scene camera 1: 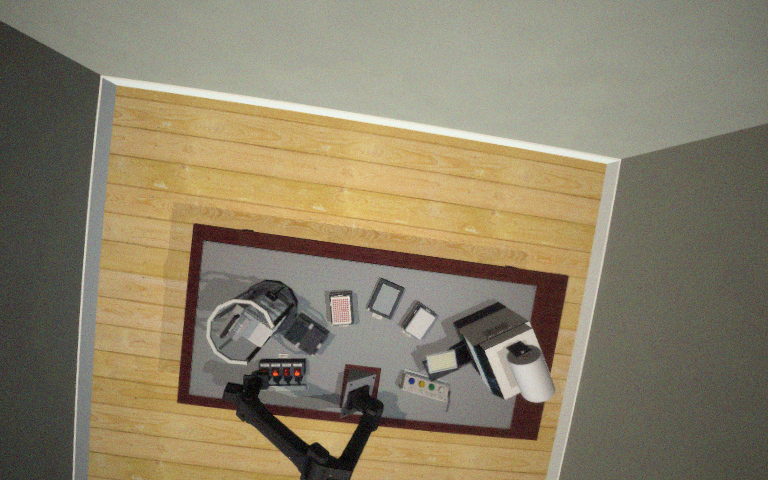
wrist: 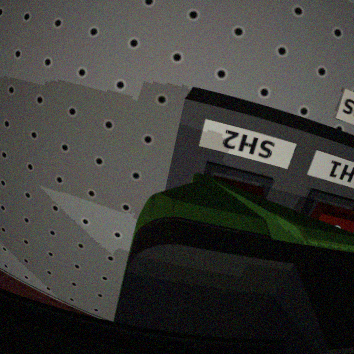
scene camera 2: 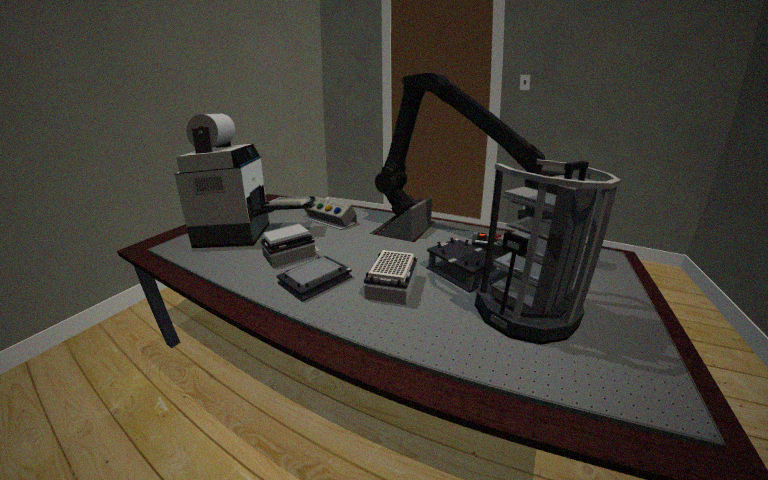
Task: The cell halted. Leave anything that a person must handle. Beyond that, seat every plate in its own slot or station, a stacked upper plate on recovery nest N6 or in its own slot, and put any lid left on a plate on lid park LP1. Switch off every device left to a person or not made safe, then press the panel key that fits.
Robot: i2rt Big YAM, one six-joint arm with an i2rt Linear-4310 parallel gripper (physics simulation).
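Where they show: gripper, fingertip midpoint: [scene camera 1: 260, 370] [wrist: 196, 187]; arm's base, origin of the base link: [scene camera 1: 357, 396] [scene camera 2: 408, 211].
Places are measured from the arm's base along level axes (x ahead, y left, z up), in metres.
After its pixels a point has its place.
Note:
My gripper [scene camera 1: 261, 377] {x 0.045, y 0.458, z -0.014 m} [wrist: 196, 187] {x 0.045, y 0.458, z -0.014 m} is shut and empty. Its green fingertip rests on the rocker under the label SH2 [wrist: 247, 143] {x 0.070, y 0.446, z -0.020 m} at the left end of the switch box [scene camera 1: 287, 365] {x 0.087, y 0.342, z -0.019 m} [wrist: 186, 147] {x 0.057, y 0.468, z -0.021 m}. The part of that rocker that shows looks dark. The neighbouring rocker [wrist: 331, 218] {x 0.059, y 0.398, z -0.009 m} glows red, as do three rockers in the overhead view. A red-welled plate [scene camera 1: 340, 310] {x 0.393, y 0.143, z 0.007 m} [scene camera 2: 391, 263] {x 0.395, y 0.138, z 0.006 m} sits on a nest. A white-topped plate [scene camera 1: 420, 322] {x 0.402, y -0.222, z 0.021 m} [scene camera 2: 286, 234] {x 0.408, y -0.206, z 0.021 m} sits on another. A pale plate [scene camera 1: 441, 361] {x 0.257, y -0.337, z 0.068 m} lies on the tray of the big device [scene camera 1: 503, 341] {x 0.458, y -0.487, z 0.266 m} [scene camera 2: 218, 190] {x 0.451, y -0.475, z 0.143 m}.
A plate carousel [scene camera 1: 218, 335] {x 0.305, y 0.552, z 0.248 m} [scene camera 2: 550, 242] {x 0.452, y 0.477, z 0.154 m} stands beside the switch box, with a dark station [scene camera 1: 307, 332] {x 0.265, y 0.273, z -0.001 m} [scene camera 2: 459, 258] {x 0.278, y 0.275, z -0.002 m} next to it. An empty nest [scene camera 1: 376, 299] {x 0.460, y -0.011, z -0.028 m} [scene camera 2: 313, 273] {x 0.482, y -0.041, z -0.028 m}, a key panel [scene camera 1: 424, 385] {x 0.104, y -0.295, z 0.011 m} [scene camera 2: 330, 210] {x 0.113, y -0.278, z 0.002 m} and a wedge stand [scene camera 1: 359, 379] {x 0.084, y 0.003, z 0.003 m} [scene camera 2: 410, 222] {x 0.090, y 0.051, z -0.003 m} are on the table.

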